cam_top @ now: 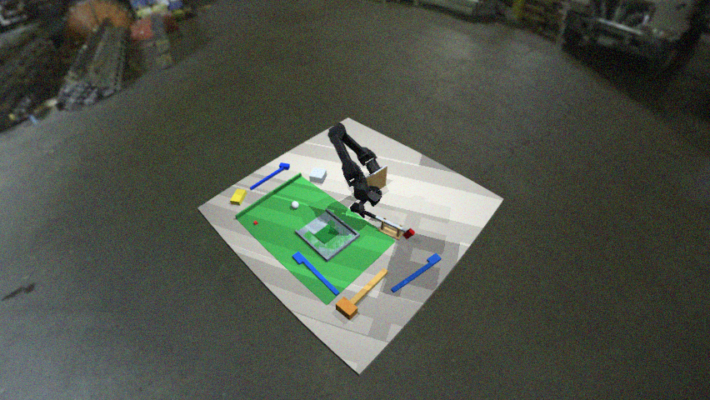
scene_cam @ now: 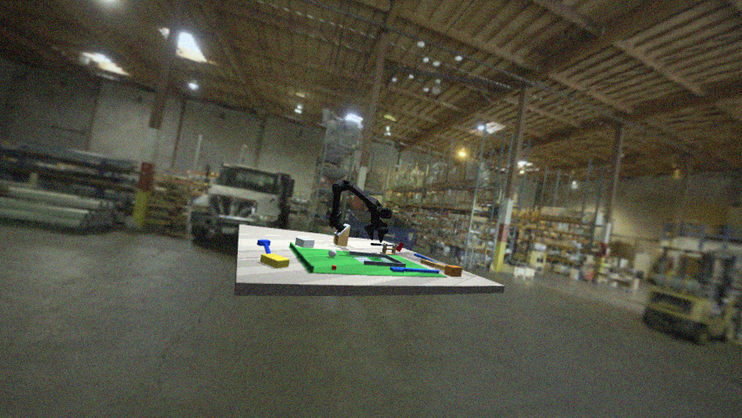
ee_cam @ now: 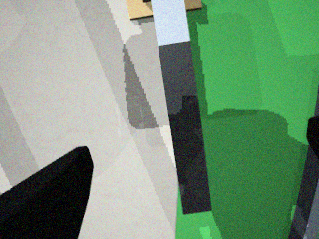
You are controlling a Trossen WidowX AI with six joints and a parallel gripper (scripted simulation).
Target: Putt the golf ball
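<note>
Now: gripper tip 90 mm past the white block, 450 mm to the left of it and 60 mm above it. The rest, counted from my gripper tip: white golf ball (170 mm ahead, 370 mm to the right, 60 mm below); then wooden stand (20 mm behind, 130 mm to the left, 50 mm below); then red putter (20 mm behind, 110 mm to the left, 20 mm below).
</note>
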